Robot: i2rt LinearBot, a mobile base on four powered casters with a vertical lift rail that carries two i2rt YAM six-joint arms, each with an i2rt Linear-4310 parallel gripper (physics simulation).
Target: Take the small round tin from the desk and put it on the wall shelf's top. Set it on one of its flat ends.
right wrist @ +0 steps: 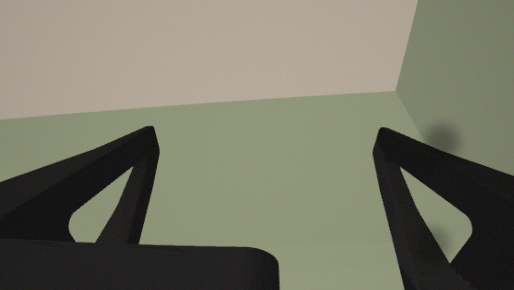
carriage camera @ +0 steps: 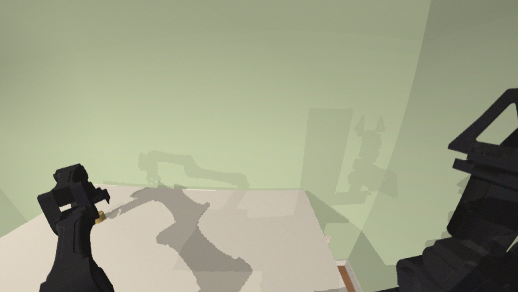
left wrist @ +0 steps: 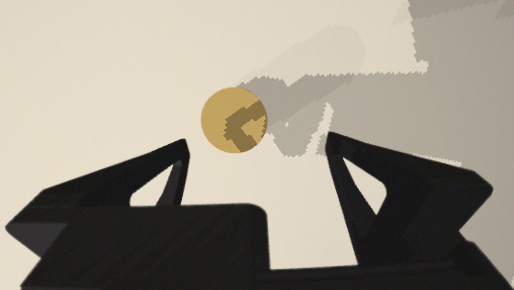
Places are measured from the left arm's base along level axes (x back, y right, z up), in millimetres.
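Pixels of known places: left gripper, between the fingertips: [carriage camera: 97, 208] [left wrist: 256, 143]; right gripper, between the fingertips: [right wrist: 266, 139].
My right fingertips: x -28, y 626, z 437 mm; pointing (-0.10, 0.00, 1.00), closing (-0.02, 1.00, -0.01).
Observation:
Behind a point stands the place of what it marks.
The small round tin [carriage camera: 101, 217] {z -117, x -371, y -475 mm} [left wrist: 227, 107] {z -103, x -378, y -513 mm} is gold-coloured and rests on the pale desk [carriage camera: 280, 225] {z -140, x -366, y 417 mm} [left wrist: 100, 75] {z -140, x -302, y -610 mm}, its round flat face up towards the left wrist camera. In the carriage camera it shows partly behind my left arm. My left gripper [left wrist: 256, 143] {z -69, x -382, y -483 mm} is open and empty above the desk. In its wrist view the tin lies beyond the fingertips, left of the midline between them. A shadow of the gripper falls across part of the tin. My right gripper [right wrist: 266, 139] {z 437, x -28, y 626 mm} is open and empty, away from the desk top. The wall shelf does not show in these views.
A green wall [carriage camera: 225, 90] {z 441, x -676, y 163 mm} stands behind the desk, with shadows of both arms on it. A white-edged brown object [carriage camera: 346, 277] {z -1073, x -493, y 1130 mm} shows in part beside the desk's right edge. My right arm [carriage camera: 475, 205] {z 294, x -17, y 597 mm} fills the right side of the carriage view.

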